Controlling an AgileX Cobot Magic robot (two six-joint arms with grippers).
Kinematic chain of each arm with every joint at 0, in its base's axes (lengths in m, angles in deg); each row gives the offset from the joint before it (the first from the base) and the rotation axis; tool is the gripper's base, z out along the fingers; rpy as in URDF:
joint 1: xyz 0 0 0.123 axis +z
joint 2: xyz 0 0 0 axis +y
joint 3: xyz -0.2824 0 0.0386 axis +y
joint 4: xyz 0.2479 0 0.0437 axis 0.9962 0 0.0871
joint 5: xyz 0 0 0 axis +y
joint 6: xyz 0.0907 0 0.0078 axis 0.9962 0 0.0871
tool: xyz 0 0 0 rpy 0 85 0
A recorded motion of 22 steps. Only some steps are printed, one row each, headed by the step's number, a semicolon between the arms.
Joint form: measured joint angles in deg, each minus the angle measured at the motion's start. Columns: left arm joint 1, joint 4, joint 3, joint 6, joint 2, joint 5; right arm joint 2, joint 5, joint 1, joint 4, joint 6, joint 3.
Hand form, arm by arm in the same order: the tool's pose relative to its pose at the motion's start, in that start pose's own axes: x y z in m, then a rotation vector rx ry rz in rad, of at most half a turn. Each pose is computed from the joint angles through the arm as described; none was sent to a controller.
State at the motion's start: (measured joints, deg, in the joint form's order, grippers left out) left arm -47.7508 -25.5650 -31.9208 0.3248 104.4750 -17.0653; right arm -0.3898 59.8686 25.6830 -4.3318 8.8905 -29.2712
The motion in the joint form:
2: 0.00 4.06 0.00 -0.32 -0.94 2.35; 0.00 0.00 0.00 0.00 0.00 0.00
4: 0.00 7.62 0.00 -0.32 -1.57 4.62; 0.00 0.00 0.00 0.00 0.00 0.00
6: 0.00 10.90 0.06 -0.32 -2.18 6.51; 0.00 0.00 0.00 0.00 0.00 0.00
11: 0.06 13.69 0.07 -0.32 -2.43 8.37; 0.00 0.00 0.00 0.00 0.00 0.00
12: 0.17 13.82 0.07 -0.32 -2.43 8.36; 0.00 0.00 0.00 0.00 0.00 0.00
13: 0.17 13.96 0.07 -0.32 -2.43 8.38; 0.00 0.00 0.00 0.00 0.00 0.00
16: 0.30 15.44 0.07 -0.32 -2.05 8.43; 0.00 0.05 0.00 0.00 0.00 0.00
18: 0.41 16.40 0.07 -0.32 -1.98 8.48; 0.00 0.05 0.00 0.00 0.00 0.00
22: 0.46 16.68 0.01 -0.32 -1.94 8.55; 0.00 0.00 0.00 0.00 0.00 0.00
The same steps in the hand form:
2: 0.0007 -0.0026 -0.0034 0.0258 0.0259 0.0608; 0.0000 0.0000 0.0000 0.0000 0.0000 0.0000
4: 0.0024 -0.0042 -0.0057 0.0439 0.0549 0.1204; 0.0000 0.0000 0.0000 0.0000 0.0000 0.0000
6: 0.0038 -0.0052 -0.0082 0.0580 0.0783 0.1761; 0.0000 0.0000 0.0000 0.0000 0.0000 0.0000
11: 0.0060 -0.0053 -0.0093 0.0659 0.1060 0.2236; 0.0000 0.0000 0.0000 0.0000 0.0000 0.0000
12: 0.0058 -0.0048 -0.0092 0.0653 0.1055 0.2243; 0.0000 0.0000 0.0000 0.0000 0.0000 0.0000
13: 0.0058 -0.0048 -0.0092 0.0657 0.1058 0.2267; 0.0000 0.0000 0.0000 0.0000 0.0000 0.0000
16: 0.0070 -0.0042 -0.0079 0.0676 0.1124 0.2506; 0.0001 0.0000 0.0000 0.0001 0.0009 0.0000
18: 0.0071 -0.0039 -0.0076 0.0695 0.1141 0.2656; 0.0001 0.0000 0.0000 0.0001 0.0009 0.0000
22: 0.0069 -0.0038 -0.0074 0.0700 0.1148 0.2697; 0.0000 0.0000 0.0000 0.0000 0.0000 0.0000

